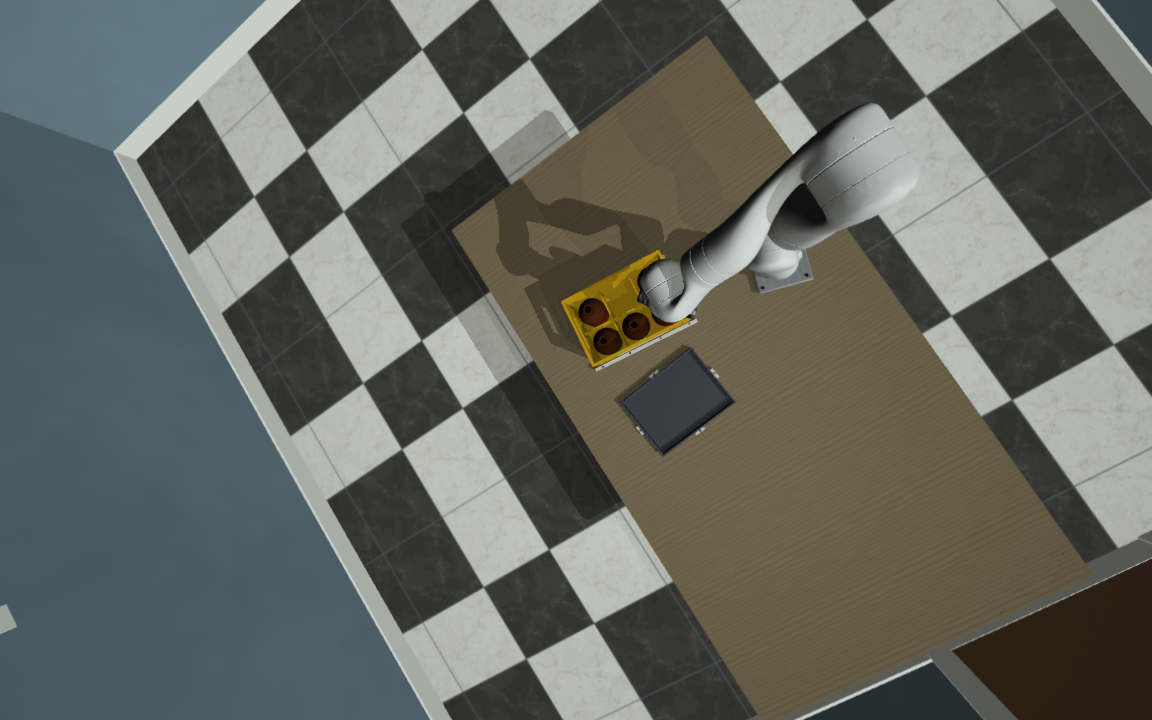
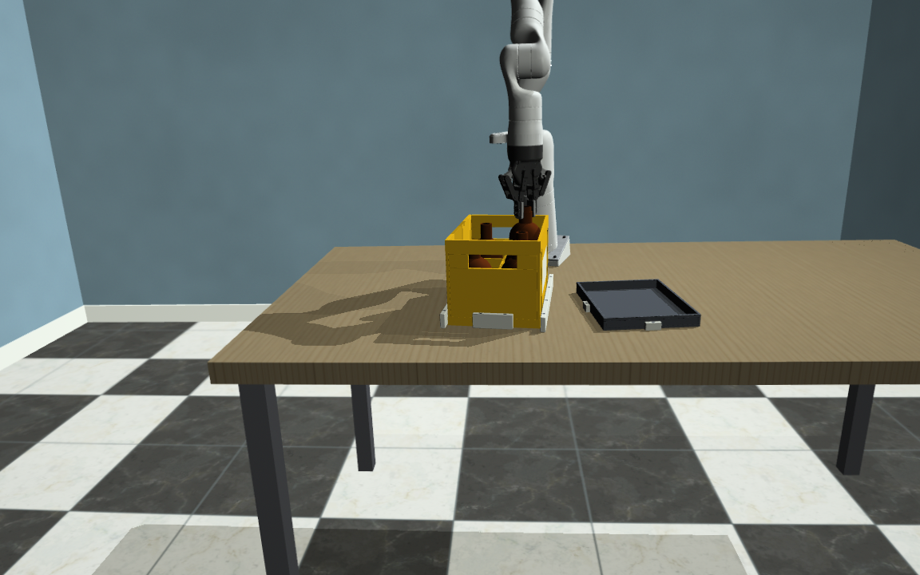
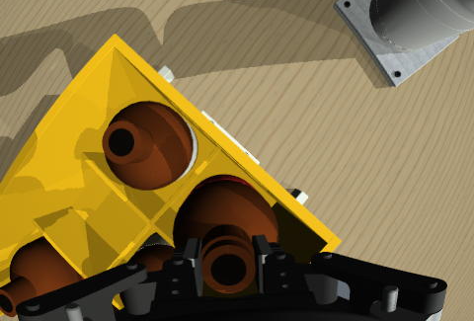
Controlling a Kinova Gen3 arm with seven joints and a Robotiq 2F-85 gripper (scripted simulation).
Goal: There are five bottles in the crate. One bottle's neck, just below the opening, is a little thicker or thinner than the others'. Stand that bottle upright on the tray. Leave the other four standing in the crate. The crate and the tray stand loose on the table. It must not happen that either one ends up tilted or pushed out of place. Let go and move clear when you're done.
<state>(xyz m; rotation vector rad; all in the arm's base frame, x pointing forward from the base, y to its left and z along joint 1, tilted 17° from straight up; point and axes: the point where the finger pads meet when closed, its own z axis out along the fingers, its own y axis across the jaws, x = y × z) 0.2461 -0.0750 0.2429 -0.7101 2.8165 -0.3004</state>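
My hand is 70 mm above the brown bottle. Round my hand: yellow crate: 70 mm ahead, 70 mm to the right, 110 mm below; then dark tray: 150 mm ahead, 200 mm to the left, 180 mm below.
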